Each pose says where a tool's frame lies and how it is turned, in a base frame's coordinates. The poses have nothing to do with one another.
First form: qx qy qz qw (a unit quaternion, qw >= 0); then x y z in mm.
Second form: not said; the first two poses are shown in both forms.
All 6 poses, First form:
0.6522, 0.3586, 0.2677, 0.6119, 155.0, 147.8, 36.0
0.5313, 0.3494, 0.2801, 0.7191, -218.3, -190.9, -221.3
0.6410, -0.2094, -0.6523, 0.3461, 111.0, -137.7, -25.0
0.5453, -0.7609, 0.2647, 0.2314, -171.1, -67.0, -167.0
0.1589, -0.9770, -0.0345, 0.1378, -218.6, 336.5, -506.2
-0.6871, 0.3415, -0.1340, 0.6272, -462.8, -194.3, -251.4
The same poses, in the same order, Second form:
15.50, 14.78, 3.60, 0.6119, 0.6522, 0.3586, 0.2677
-21.83, -19.09, -22.13, 0.7191, 0.5313, 0.3494, 0.2801
11.10, -13.77, -2.50, 0.3461, 0.6410, -0.2094, -0.6523
-17.11, -6.70, -16.70, 0.2314, 0.5453, -0.7609, 0.2647
-21.86, 33.65, -50.62, 0.1378, 0.1589, -0.9770, -0.0345
-46.28, -19.43, -25.14, 0.6272, -0.6871, 0.3415, -0.1340

